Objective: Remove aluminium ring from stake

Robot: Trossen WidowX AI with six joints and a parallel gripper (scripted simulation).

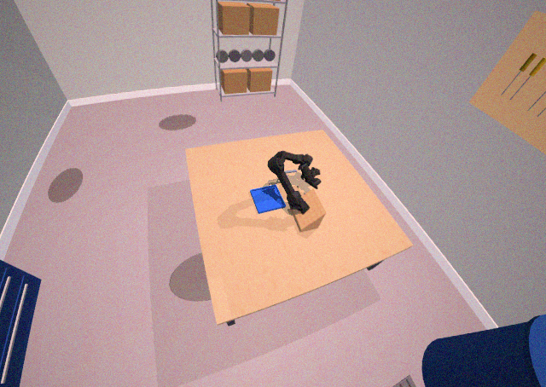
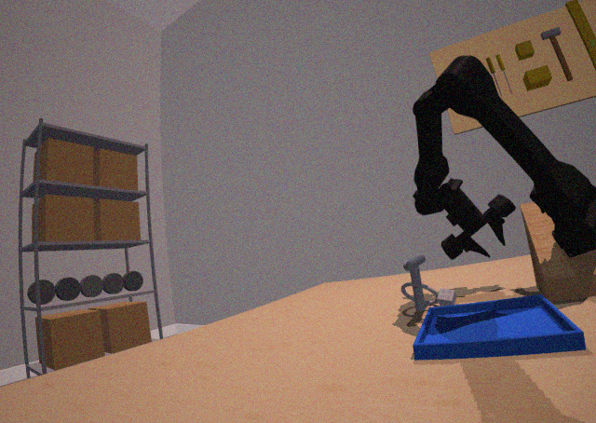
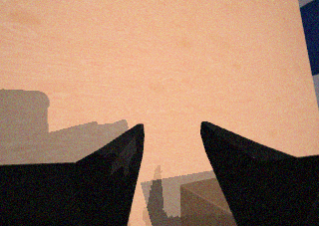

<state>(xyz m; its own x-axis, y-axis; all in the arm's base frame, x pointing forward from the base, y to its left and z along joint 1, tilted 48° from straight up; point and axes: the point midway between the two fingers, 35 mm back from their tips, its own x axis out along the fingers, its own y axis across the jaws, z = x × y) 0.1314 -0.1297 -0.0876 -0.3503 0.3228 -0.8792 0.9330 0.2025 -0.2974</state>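
Right now the aluminium ring is 18 cm ahead of my gripper tip, 13 cm to the left of it and 5 cm below it. Round my gripper tip: blue tray: 8 cm ahead, 32 cm to the left, 8 cm below.
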